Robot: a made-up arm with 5 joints. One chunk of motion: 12 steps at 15 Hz.
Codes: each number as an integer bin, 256 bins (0 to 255) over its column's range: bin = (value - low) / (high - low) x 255, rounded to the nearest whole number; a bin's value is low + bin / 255 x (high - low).
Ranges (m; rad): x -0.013..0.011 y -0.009..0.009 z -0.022..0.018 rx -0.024..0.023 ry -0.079..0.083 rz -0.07..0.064
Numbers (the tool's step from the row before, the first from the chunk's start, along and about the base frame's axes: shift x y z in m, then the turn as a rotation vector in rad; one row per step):
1: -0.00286 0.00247 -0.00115 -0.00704 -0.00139 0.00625
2: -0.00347 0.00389 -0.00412 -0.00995 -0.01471 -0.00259
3: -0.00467 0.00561 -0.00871 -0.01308 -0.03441 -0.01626
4: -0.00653 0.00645 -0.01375 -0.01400 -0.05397 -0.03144
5: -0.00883 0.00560 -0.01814 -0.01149 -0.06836 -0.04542
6: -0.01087 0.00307 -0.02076 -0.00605 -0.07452 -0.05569
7: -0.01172 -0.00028 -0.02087 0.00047 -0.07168 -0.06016
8: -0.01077 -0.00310 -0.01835 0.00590 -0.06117 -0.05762
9: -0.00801 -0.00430 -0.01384 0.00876 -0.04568 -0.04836
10: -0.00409 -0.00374 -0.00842 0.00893 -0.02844 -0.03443
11: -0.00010 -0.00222 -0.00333 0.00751 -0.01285 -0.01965
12: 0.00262 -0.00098 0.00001 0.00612 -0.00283 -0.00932
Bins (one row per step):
1: 108 162 133 92 122 145
2: 101 183 114 76 101 128
3: 89 207 85 59 70 102
4: 69 219 53 54 39 73
5: 44 207 25 68 17 47
6: 23 171 8 97 7 27
7: 14 124 7 133 12 19
8: 24 84 23 162 28 24
9: 53 67 52 178 52 41
10: 95 75 87 179 80 68
11: 137 96 119 171 104 96
12: 166 114 140 163 120 115

